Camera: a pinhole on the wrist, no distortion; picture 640 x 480 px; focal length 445.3 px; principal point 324.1 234.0 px. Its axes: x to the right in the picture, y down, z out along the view. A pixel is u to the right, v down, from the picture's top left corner.
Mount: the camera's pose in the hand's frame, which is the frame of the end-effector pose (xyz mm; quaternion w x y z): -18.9 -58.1 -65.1 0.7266 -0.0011 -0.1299 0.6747
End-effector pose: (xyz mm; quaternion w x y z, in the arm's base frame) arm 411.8 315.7 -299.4 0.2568 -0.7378 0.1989 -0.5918
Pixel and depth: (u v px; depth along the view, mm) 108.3 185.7 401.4
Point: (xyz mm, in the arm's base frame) 681.2 650.2 -199.5
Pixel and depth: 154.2 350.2 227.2
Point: 506.9 548.6 -308.4
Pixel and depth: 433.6 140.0 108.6
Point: 455.5 373.7 -287.2
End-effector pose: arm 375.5 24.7 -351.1 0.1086 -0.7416 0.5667 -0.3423
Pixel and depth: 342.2 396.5 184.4
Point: 484.2 136.4 -431.1
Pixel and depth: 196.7 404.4 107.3
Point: 460.6 127.7 -344.7
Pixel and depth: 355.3 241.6 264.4
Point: 553.8 75.9 -475.4
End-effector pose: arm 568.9 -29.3 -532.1 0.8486 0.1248 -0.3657 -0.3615
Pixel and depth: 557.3 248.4 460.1
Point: 270.3 139.2 -245.7
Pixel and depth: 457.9 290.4 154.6
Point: 455.0 -5.5 -521.7
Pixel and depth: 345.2 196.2 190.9
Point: 418.7 -54.7 -505.7
